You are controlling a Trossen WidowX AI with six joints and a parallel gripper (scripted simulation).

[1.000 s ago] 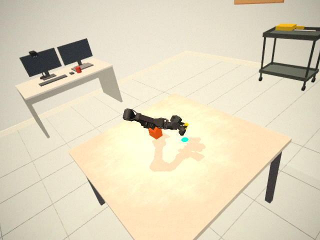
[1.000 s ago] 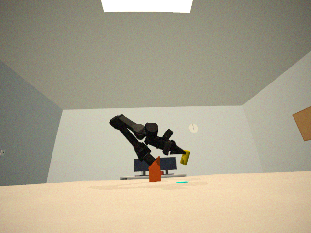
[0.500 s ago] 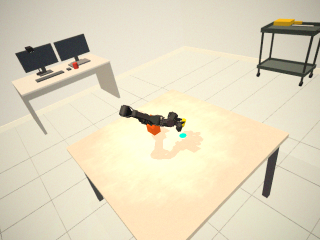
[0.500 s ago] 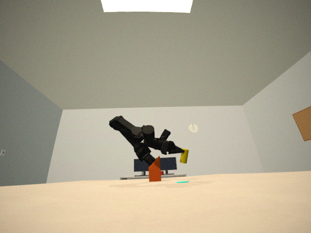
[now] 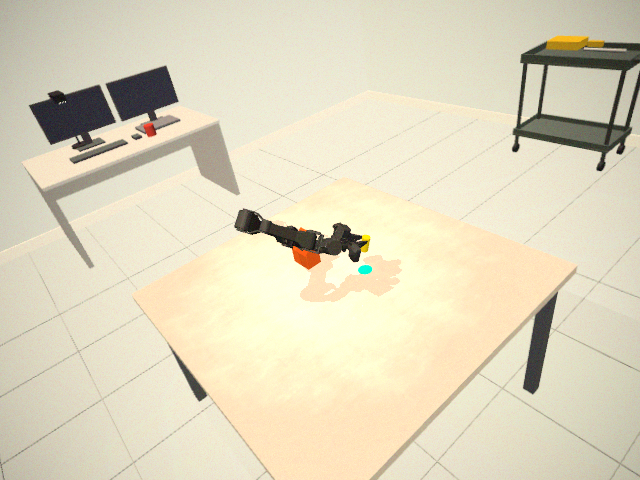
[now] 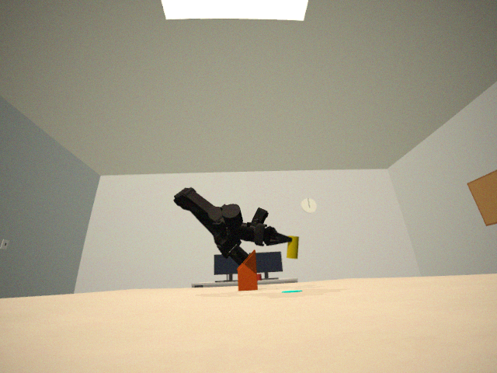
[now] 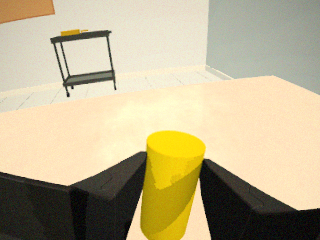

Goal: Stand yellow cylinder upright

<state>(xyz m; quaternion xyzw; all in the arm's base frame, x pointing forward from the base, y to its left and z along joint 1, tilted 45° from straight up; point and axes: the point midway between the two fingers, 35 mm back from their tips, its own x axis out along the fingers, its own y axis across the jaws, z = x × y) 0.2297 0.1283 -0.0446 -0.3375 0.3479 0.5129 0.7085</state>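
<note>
Right now the cyan circle is 2 cm to the right of my gripper tip and 15 cm below it. The rest, counted from my gripper tip: yellow cylinder (2 cm below).
</note>
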